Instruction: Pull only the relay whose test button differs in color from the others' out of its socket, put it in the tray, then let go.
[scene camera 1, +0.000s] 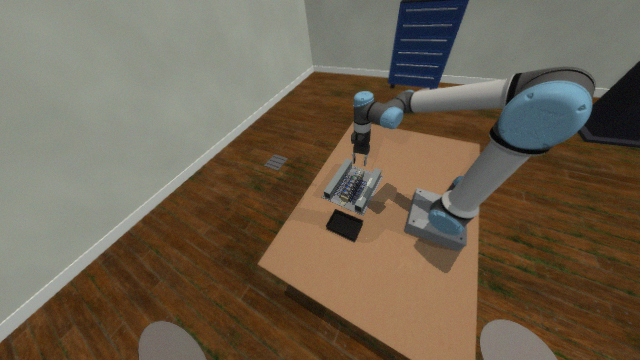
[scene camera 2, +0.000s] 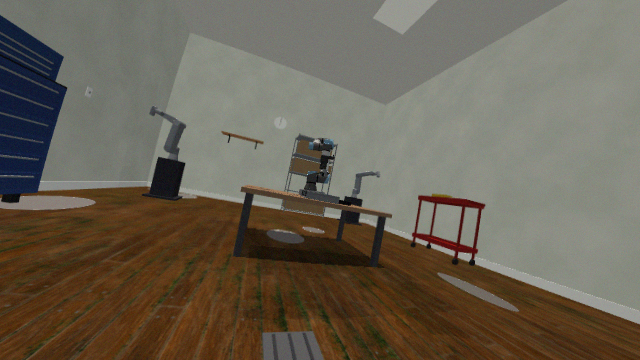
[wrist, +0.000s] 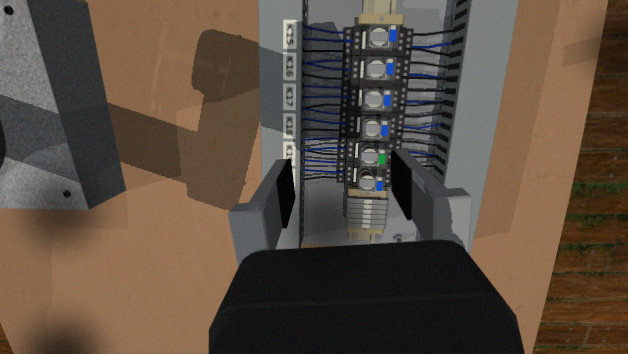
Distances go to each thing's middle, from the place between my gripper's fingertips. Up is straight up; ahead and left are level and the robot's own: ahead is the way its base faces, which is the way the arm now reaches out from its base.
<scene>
Now: hand 20 mm short of the k20 relay (wrist: 370, 181), 60 mm to the left of it and 180 mm above it. From my hand the other things lie so: relay panel (wrist: 324, 198): 30 mm ahead, 20 mm to the right, 230 mm below.
</scene>
